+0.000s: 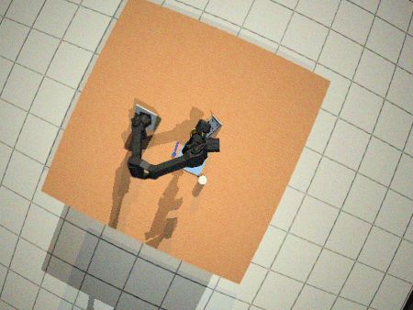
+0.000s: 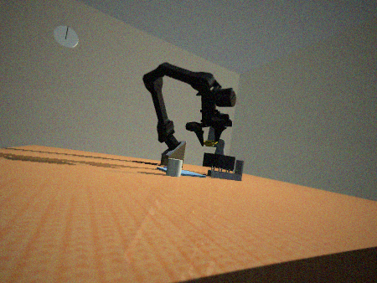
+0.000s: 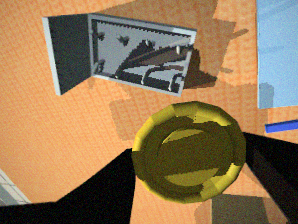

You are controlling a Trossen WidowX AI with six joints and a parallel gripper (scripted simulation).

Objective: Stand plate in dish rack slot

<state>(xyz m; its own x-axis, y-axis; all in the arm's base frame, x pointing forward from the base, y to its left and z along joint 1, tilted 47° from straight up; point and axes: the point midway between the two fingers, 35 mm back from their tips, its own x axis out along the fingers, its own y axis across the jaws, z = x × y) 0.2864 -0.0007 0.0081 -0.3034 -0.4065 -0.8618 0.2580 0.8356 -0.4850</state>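
Now: gripper tip 5 cm short of the dish rack, 6 cm to the right of it and 10 cm above it. Also, from my gripper tip: blue spoon 9 cm behind, 12 cm to the right, 12 cm below; light blue mat 1 cm ahead, 13 cm to the right, 12 cm below; yellow plate 1 cm above.
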